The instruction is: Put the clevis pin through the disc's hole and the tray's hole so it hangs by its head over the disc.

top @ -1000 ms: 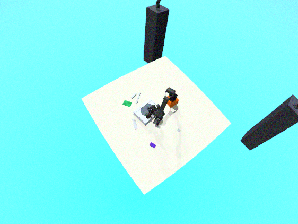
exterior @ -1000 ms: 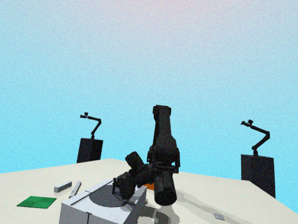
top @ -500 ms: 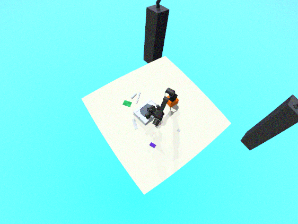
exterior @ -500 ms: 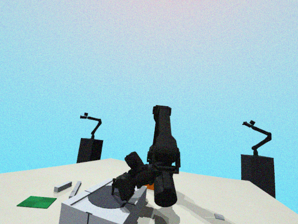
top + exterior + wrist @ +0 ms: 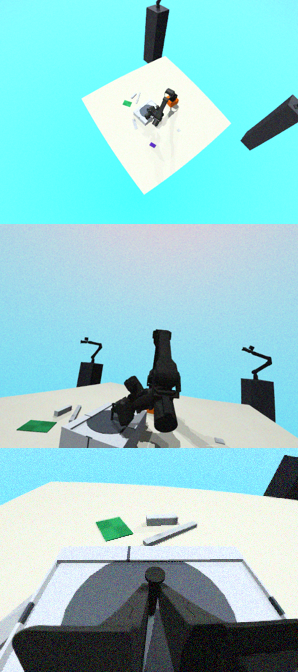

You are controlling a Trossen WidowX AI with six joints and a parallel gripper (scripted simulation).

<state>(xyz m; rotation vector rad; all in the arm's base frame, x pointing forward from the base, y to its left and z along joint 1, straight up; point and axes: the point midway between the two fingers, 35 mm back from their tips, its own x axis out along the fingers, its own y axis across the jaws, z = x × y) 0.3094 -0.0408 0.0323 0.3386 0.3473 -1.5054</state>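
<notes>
Right now my gripper tip is 5 cm above the steel tray and 1 cm past it. The rest, counted from my gripper tip: green patch (23 cm to the right, 9 cm below, 9 cm ahead); then dark clevis pin (1 cm below); then dark aluminium disc (3 cm below).
</notes>
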